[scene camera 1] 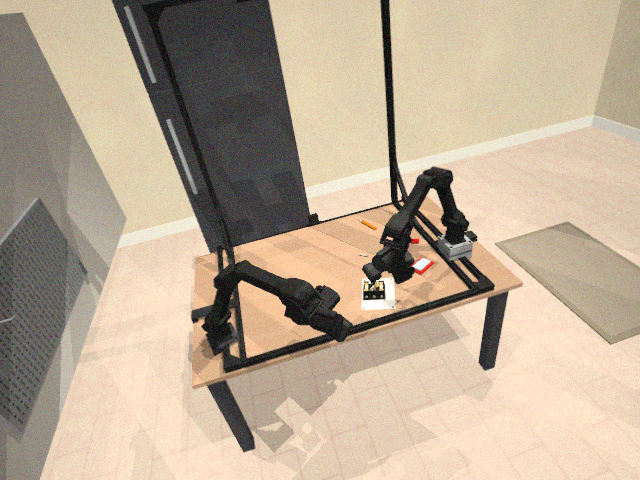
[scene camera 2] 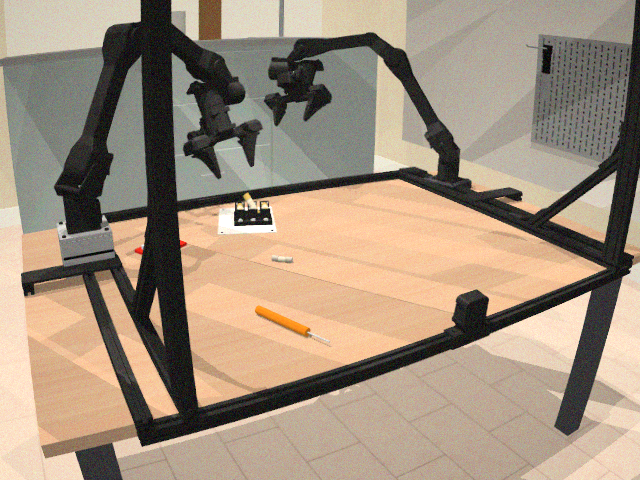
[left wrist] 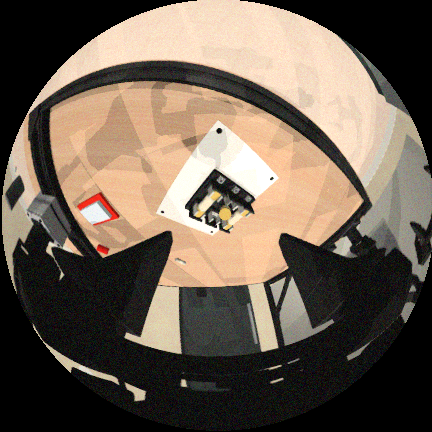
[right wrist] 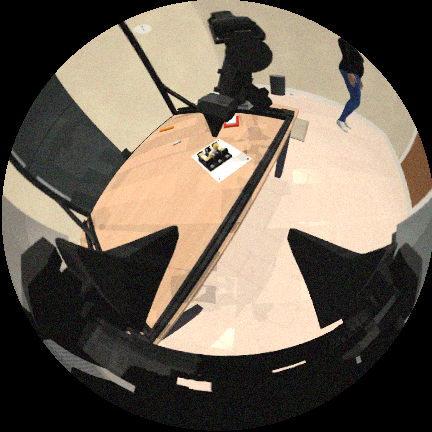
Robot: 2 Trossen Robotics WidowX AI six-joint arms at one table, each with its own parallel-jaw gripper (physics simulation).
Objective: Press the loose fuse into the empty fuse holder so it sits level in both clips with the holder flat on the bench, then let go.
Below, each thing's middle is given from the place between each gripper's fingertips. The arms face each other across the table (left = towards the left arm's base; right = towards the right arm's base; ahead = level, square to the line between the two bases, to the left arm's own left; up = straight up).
The red-framed card (left wrist: 96,209) lies 90 mm behind my left hand, 220 mm to the left of it and 100 mm below it.
Now: the red-framed card 46 cm to the left of my right hand, 24 cm behind it and 16 cm below it.
